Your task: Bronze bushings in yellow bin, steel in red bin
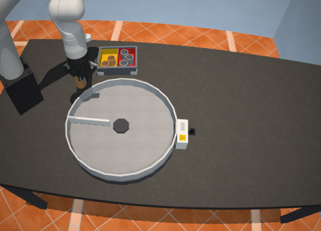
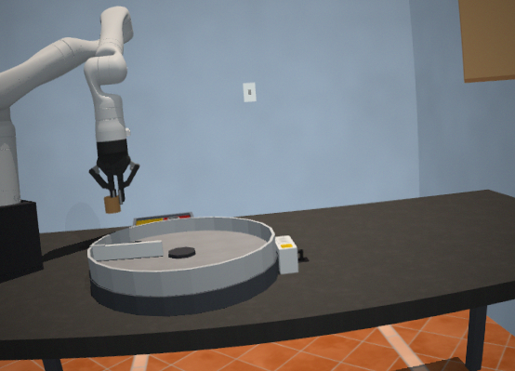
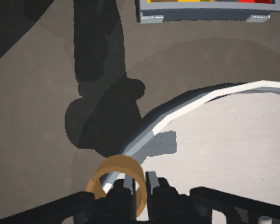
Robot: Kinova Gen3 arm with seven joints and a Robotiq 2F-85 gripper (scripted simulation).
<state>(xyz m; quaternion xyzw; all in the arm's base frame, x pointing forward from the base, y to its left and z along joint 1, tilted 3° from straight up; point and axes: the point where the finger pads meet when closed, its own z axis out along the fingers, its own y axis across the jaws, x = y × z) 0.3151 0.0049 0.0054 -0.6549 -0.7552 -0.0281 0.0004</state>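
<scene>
My gripper is now 260 mm to the right of the yellow bin, 150 mm above it and 60 mm short of it. From my hand the other things lie so: turntable (160 mm ahead, 120 mm below, 110 mm to the right).
</scene>
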